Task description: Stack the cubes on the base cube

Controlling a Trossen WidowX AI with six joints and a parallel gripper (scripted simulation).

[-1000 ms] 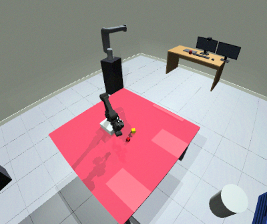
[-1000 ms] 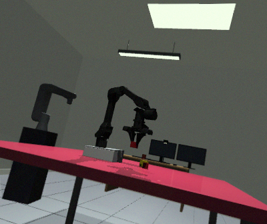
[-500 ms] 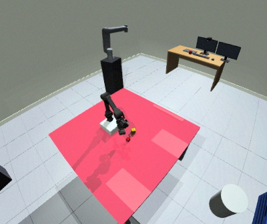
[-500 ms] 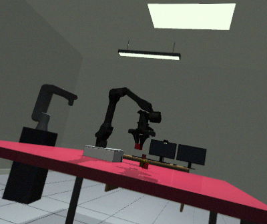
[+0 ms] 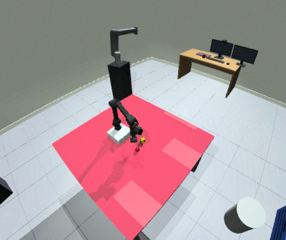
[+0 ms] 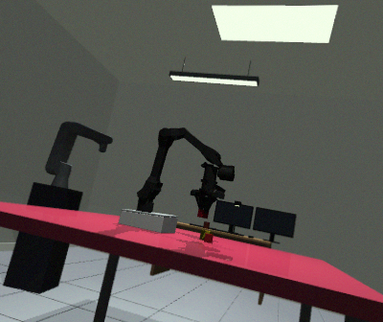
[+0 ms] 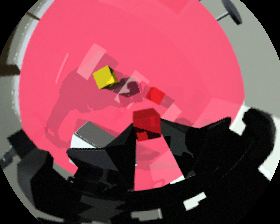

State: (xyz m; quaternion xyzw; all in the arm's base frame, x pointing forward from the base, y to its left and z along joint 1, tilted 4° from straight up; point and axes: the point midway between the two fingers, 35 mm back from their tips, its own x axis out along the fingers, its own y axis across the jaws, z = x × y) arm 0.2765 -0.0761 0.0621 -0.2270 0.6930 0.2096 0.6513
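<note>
The yellow cube lies 11 cm to the left of my gripper tip, 9 cm below it and 3 cm ahead of it. Round my gripper tip: red cube right at my gripper tip.
</note>
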